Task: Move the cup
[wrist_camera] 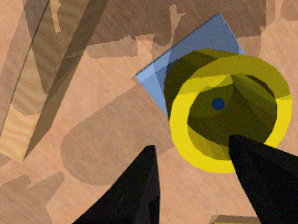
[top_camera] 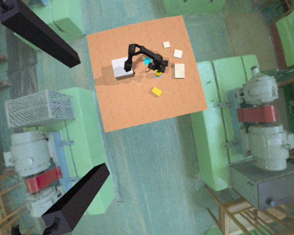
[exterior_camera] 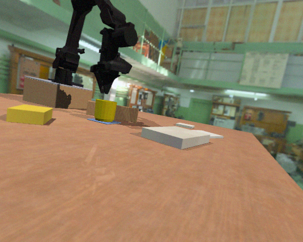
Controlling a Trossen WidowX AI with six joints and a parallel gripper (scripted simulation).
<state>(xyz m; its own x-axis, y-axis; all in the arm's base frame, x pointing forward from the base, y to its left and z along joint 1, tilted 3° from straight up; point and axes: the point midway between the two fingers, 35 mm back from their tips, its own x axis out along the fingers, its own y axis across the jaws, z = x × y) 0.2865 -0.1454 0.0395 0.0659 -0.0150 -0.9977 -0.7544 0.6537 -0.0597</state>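
Right now my gripper tip is 2 cm short of the yellow cup, 2 cm to the left of it and 6 cm above it. Also, from my gripper tip: cyan pad (2 cm behind, 19 cm to the left, 10 cm below); then long wooden bar (9 cm to the left, 8 cm below).
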